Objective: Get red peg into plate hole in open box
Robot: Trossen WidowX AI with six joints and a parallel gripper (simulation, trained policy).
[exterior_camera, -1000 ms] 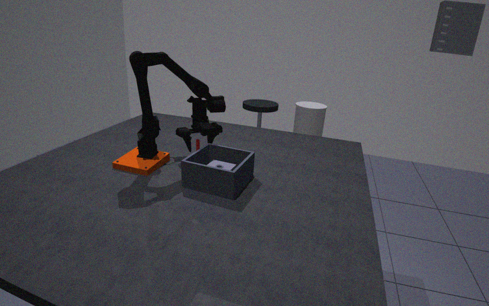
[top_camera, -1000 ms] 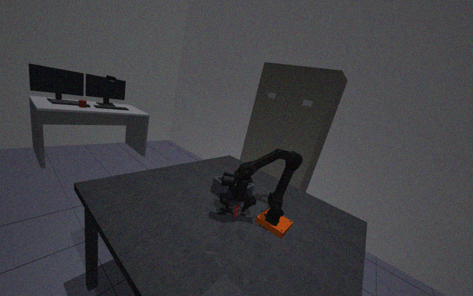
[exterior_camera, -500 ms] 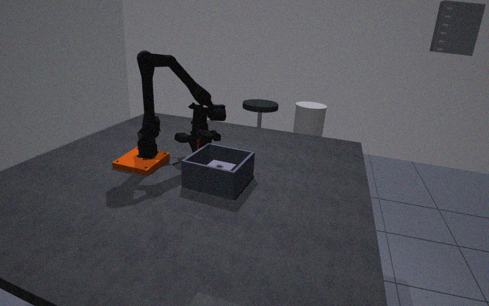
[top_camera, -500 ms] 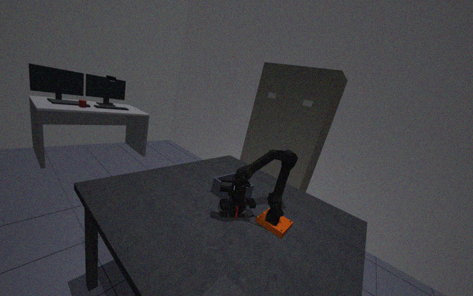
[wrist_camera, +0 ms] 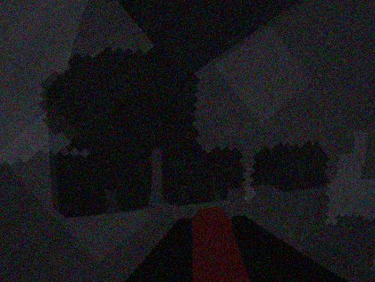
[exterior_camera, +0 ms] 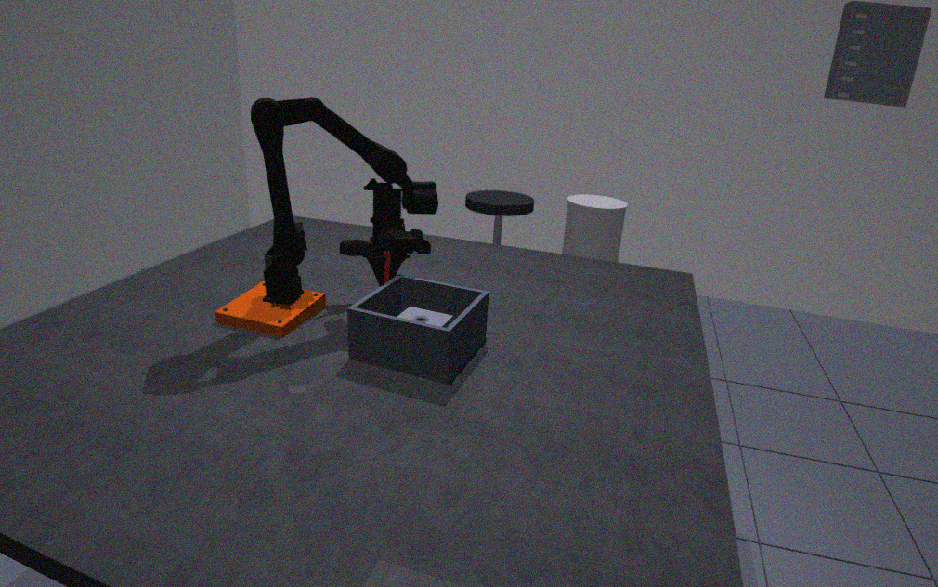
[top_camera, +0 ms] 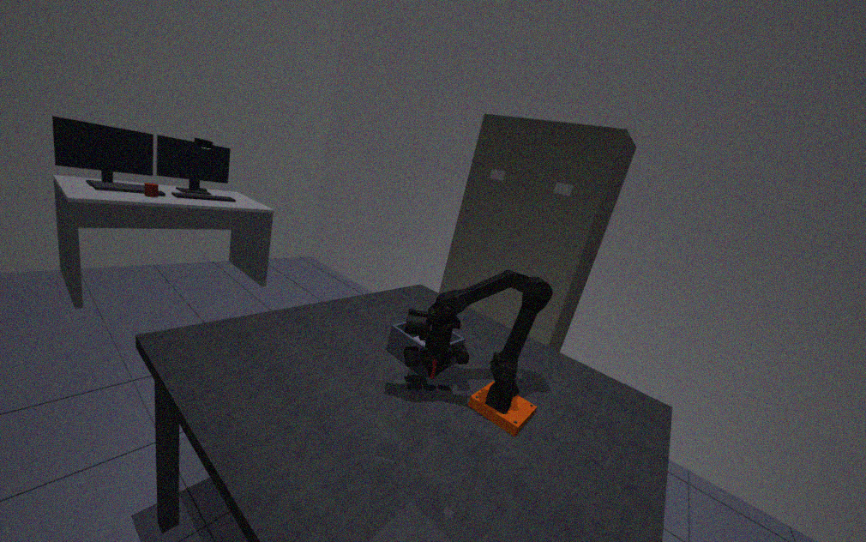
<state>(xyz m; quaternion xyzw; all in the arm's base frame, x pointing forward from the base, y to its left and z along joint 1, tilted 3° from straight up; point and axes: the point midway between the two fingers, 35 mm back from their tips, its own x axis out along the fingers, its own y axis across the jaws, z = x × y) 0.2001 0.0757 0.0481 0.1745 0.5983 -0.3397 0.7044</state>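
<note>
The plate lies 15 cm to the right of my gripper tip and 12 cm ahead of it. The rest, counted from my gripper tip: grey box 15 cm to the right, 12 cm ahead, 2 cm below; then red peg 3 cm above, 1 cm to the left.
</note>
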